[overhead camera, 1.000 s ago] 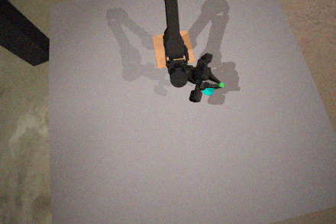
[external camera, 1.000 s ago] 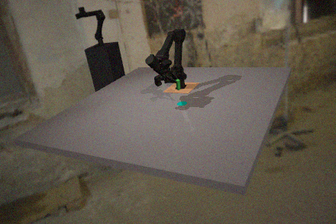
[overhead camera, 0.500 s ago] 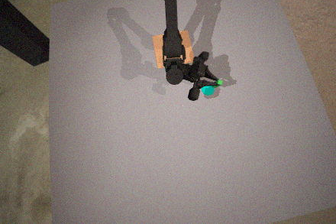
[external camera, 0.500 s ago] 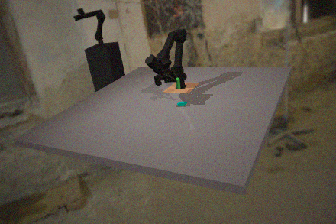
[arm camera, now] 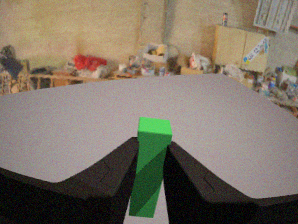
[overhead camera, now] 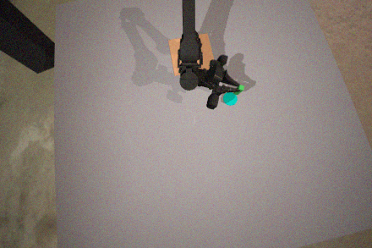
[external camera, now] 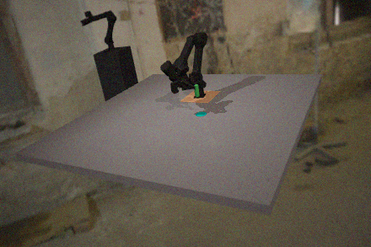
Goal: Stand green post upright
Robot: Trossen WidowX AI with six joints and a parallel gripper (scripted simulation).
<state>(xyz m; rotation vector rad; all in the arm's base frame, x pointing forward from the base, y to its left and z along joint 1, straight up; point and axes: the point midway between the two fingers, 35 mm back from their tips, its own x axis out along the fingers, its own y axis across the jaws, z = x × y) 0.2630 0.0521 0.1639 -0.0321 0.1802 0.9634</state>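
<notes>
My gripper tip is now 20 mm past the cyan circle and 160 mm above it. The rest, counted from my gripper tip: green post (20 mm below).
</notes>
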